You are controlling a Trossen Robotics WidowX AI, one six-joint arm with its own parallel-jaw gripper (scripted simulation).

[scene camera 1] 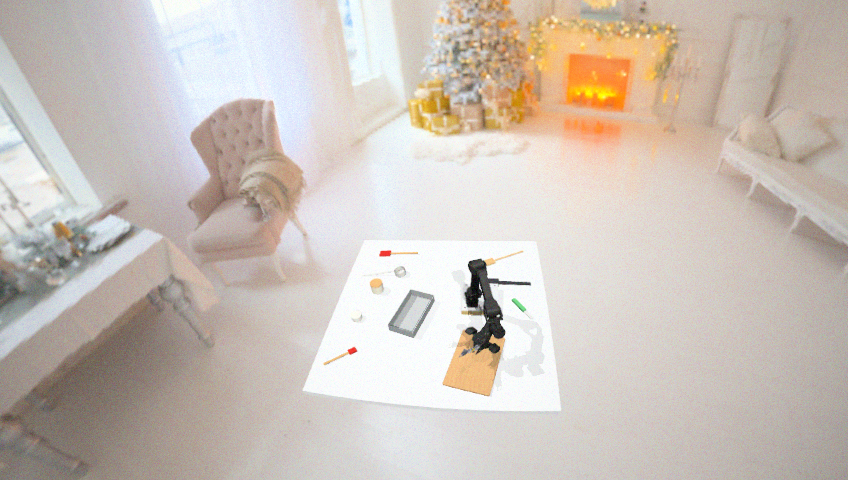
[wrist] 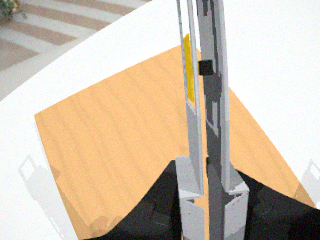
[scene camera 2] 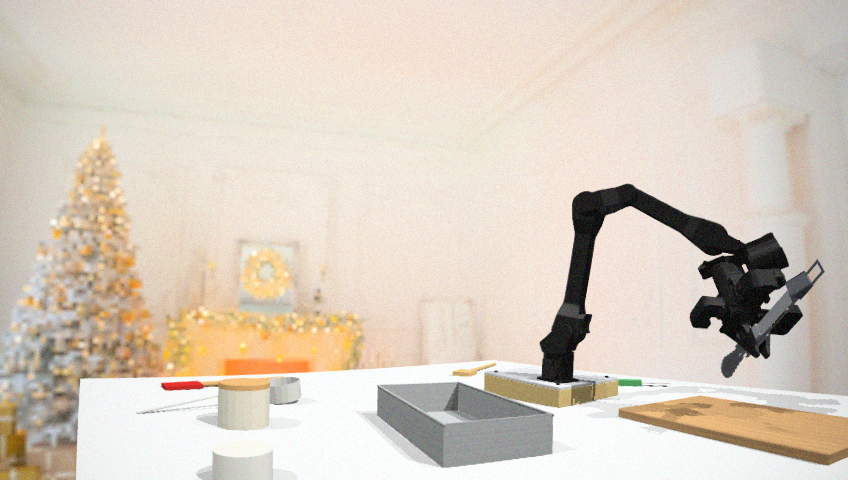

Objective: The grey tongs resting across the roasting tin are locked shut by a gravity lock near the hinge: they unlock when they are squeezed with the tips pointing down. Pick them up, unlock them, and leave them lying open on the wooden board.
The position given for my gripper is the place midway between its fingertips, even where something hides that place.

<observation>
In view: my gripper (scene camera 2: 762,357), a lidded cream jar (scene camera 2: 243,404), a metal cup (scene camera 2: 283,390) and a wooden board (scene camera 1: 473,373).
My gripper is seen too in the wrist view (wrist: 192,165). The wooden board shows as well in the wrist view (wrist: 106,145). The wrist view does not show the lidded cream jar: it is out of frame. The wrist view does not show the metal cup: it is out of frame.
</observation>
